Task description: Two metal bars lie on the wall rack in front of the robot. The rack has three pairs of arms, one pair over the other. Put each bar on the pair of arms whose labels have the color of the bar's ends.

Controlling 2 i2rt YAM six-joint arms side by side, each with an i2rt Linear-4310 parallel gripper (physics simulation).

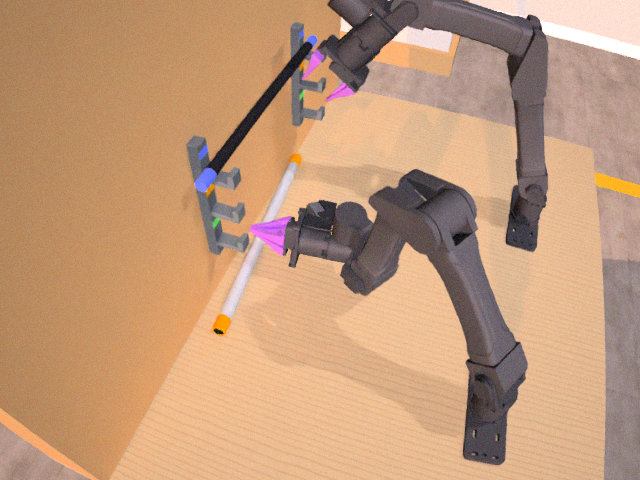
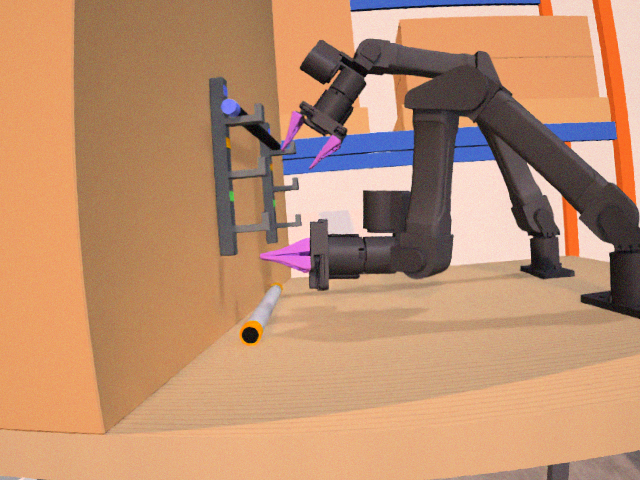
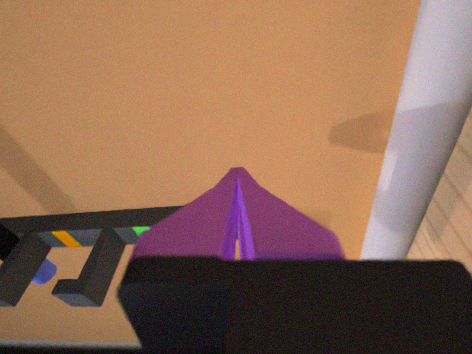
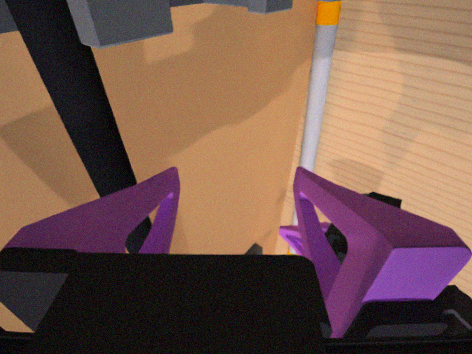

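Seen in the pictures: left gripper, between the fingertips: [image 1: 250, 227] [image 2: 260, 256] [image 3: 237, 177] [image 4: 279, 229]; right gripper, between the fingertips: [image 1: 314, 89] [image 2: 295, 159] [image 4: 236, 177]; left arm's base, origin of its link: [image 1: 486, 407] [image 2: 633, 307]; right arm's base, origin of its link: [image 1: 523, 218] [image 2: 545, 273].
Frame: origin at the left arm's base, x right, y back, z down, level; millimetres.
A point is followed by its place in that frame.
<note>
The black bar with blue ends [image 1: 258, 108] {x 300, y -484, z -314 mm} [image 2: 264, 135] {x 356, y -475, z -300 mm} [image 4: 80, 100] {x 513, y -459, z -309 mm} lies across the top, blue-labelled arms of the grey rack [image 1: 194, 149] {x 130, y -523, z -350 mm} [image 2: 222, 170] {x 131, y -525, z -222 mm}. The middle labels are orange, the bottom ones green. The white bar with orange ends [image 1: 240, 284] {x 132, y -487, z -24 mm} [image 2: 266, 307] {x 194, y -484, z -22 mm} [image 3: 425, 125] {x 240, y -480, z -19 mm} [image 4: 320, 75] {x 447, y -480, z -24 mm} lies on the table along the wall's foot, below the rack. My left gripper [image 1: 251, 228] {x 216, y -489, z -97 mm} [image 2: 261, 256] {x 216, y -489, z -97 mm} [image 3: 237, 177] {x 216, y -489, z -97 mm} is shut and empty, above the white bar and near the bottom arm of the nearer upright. My right gripper [image 1: 315, 89] {x 462, y -424, z -264 mm} [image 2: 296, 159] {x 462, y -424, z -264 mm} [image 4: 236, 177] {x 462, y -424, z -264 mm} is partly open and empty, by the farther upright.
The brown wall [image 1: 103, 232] {x -62, y -557, z -371 mm} [image 2: 170, 206] {x -71, y -558, z -170 mm} stands behind the rack and meets the wooden table [image 1: 310, 403] {x -59, y -301, z 0 mm} [image 2: 361, 372] {x -144, y -380, z 0 mm} beside the white bar. Rack arms with upturned tips stick out close to both grippers. Shelving with boxes [image 2: 496, 72] stands in the background.
</note>
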